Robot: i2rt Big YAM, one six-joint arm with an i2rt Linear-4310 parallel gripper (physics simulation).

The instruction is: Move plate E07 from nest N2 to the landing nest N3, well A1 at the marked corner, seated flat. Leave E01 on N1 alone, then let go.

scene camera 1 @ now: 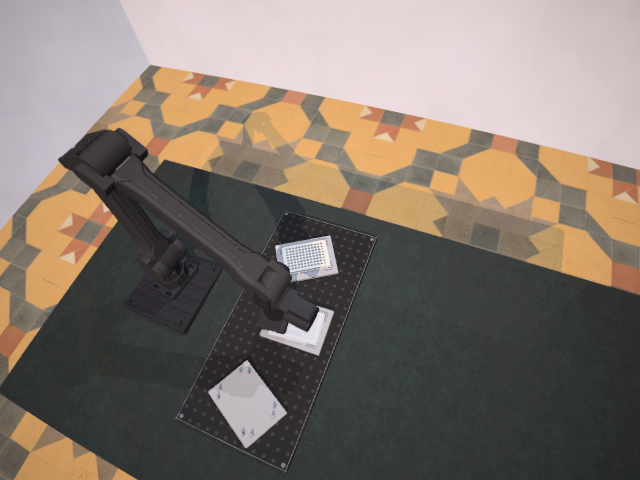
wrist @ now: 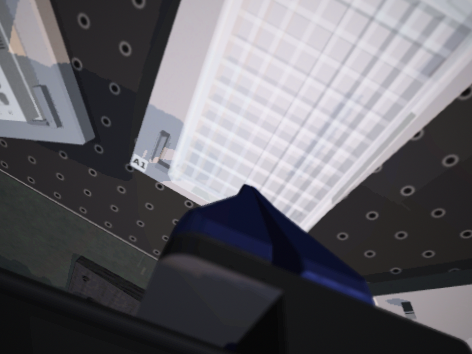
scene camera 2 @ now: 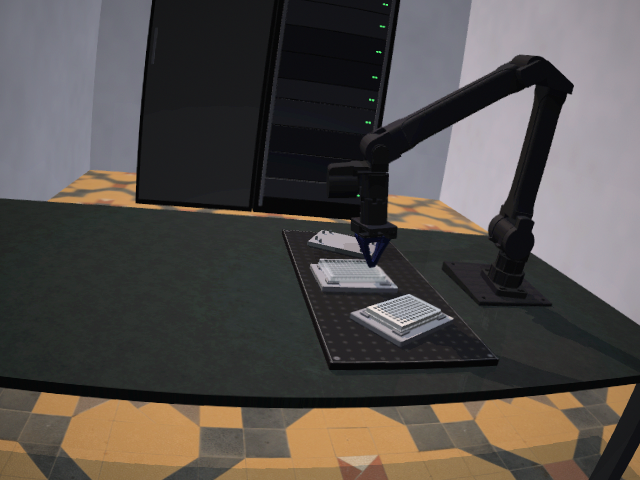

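A clear gridded plate [scene camera 1: 311,336] [scene camera 2: 351,270] [wrist: 300,100] sits on the middle nest [scene camera 2: 359,285] [wrist: 175,85], whose A1 tag shows in the wrist view. A white plate with dark wells [scene camera 1: 305,256] [scene camera 2: 405,311] sits on another nest [scene camera 1: 333,268] [scene camera 2: 400,339]. The third nest [scene camera 1: 248,408] [scene camera 2: 336,242] [wrist: 435,310] bears no plate. E and N labels are not legible. My gripper [scene camera 2: 371,265] [wrist: 244,195] is shut and empty. Its blue fingertips are close above the clear plate's end nearer the arm base; contact cannot be told. The arm hides the fingers in scene camera 1.
The nests stand in a row on a black perforated board [scene camera 1: 361,253] [scene camera 2: 413,356] on the dark green table [scene camera 1: 439,335] [scene camera 2: 155,310]. The arm's base plate [scene camera 1: 178,310] [scene camera 2: 465,284] is beside the board. Small upright pegs stand near the plate-free nest's edges.
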